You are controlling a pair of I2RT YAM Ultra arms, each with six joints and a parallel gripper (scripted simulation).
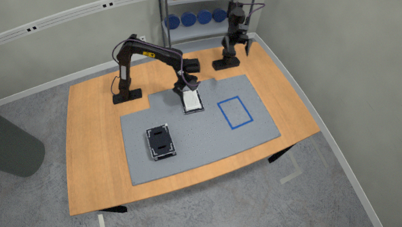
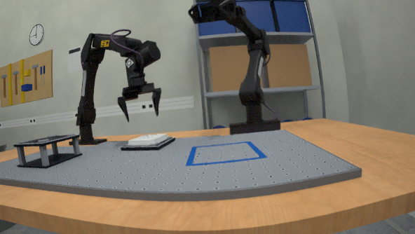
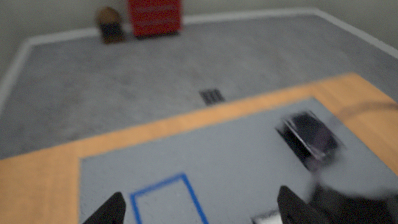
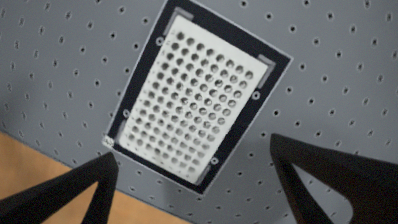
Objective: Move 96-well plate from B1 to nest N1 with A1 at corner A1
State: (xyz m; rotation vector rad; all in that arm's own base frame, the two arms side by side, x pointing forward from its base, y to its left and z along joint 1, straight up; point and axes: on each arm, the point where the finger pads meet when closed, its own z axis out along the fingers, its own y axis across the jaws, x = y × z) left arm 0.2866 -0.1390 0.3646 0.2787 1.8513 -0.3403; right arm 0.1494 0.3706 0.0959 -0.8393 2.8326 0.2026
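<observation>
The white 96-well plate is 1 cm ahead of my right hand, 2 cm to the left of it and 7 cm below it.
</observation>
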